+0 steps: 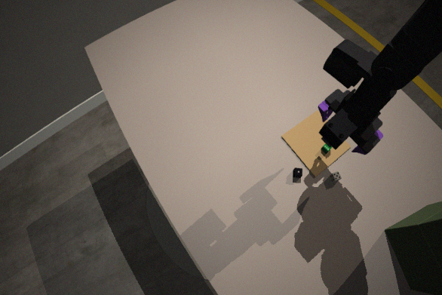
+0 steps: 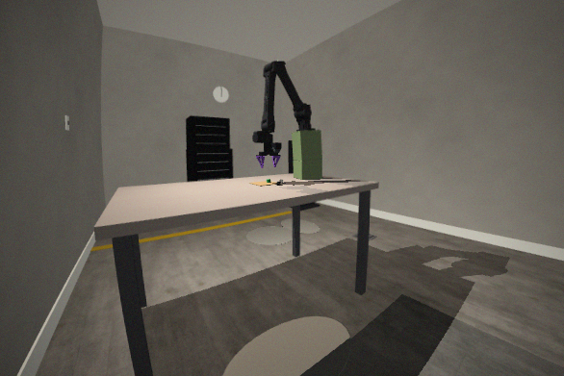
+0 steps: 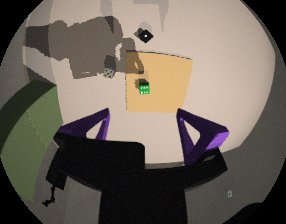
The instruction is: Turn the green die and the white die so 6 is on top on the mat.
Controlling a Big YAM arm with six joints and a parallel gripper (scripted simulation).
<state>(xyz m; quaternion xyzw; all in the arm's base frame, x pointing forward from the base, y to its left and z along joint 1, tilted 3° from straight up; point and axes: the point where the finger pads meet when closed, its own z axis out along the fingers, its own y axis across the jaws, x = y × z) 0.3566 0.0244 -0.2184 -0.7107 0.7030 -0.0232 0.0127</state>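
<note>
The white die lies 90 mm below my hand, 70 mm behind it and 40 mm to the left of it. Also, from my hand: black die (110 mm to the left, 90 mm below); tan mat (100 mm below, 30 mm ahead); green die (90 mm below).
</note>
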